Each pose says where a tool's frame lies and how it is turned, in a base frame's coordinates. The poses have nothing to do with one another.
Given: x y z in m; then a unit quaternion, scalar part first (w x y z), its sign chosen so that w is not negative.
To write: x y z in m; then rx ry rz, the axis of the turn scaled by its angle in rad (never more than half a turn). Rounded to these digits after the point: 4 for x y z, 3 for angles.
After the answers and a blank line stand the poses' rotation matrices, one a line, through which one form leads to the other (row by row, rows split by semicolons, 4 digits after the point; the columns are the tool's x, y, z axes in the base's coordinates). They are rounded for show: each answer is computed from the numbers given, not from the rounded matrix.
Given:
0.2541 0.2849 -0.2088 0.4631 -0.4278 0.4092 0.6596
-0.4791 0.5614 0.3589 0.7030 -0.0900 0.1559 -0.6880
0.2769 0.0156 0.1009 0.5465 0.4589 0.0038 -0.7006
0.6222 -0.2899 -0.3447 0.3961 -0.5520 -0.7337 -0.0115
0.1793 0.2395 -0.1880 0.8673 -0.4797 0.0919 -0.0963
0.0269 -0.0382 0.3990 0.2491 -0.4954 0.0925 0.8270
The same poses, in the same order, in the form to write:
0.2541 0.2849 -0.2088 -1.052 1.006 1.621
-0.4791 0.5614 0.3589 -0.200 0.347 -1.531
0.2769 0.0156 0.1009 1.088 0.009 -1.661
0.6222 -0.2899 -0.3447 -1.399 -1.859 -0.029
0.1793 0.2395 -0.1880 -1.004 0.192 -0.202
0.0269 -0.0382 0.3990 -1.349 0.252 2.253

-0.2050 -0.9610 -0.1854; 0.2608 -0.2362 0.9361; -0.9434 0.1436 0.2991
0.0047 0.9393 0.3430; -0.9954 0.0371 -0.0880; -0.0954 -0.3411 0.9352
0.0184 0.7692 -0.6388; -0.7622 -0.4027 -0.5068; -0.6471 0.4962 0.5788
-0.0768 0.8191 -0.5685; 0.8009 0.3904 0.4541; 0.5939 -0.4204 -0.6860
0.9646 0.0789 0.2518; -0.2552 0.5212 0.8144; -0.0670 -0.8498 0.5229
-0.3850 -0.5037 -0.7733; 0.3204 -0.8588 0.3998; -0.8655 -0.0938 0.4920

